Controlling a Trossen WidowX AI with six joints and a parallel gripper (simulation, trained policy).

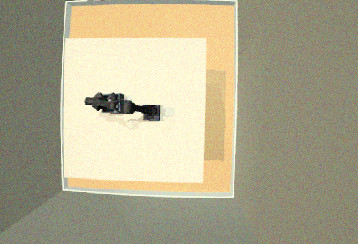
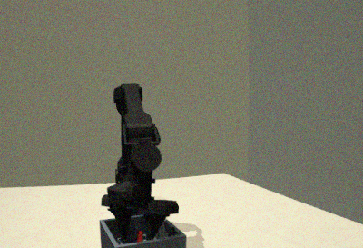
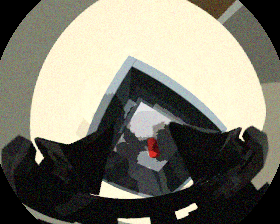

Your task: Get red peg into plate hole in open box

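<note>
Now: gripper tip 30 mm past the red peg, 30 mm above it and 20 mm to the right of it. Round my gripper tip: light plate 30 mm below, 30 mm behind, 20 mm to the left; dark-grey box 50 mm below, 30 mm behind, 20 mm to the left.
</note>
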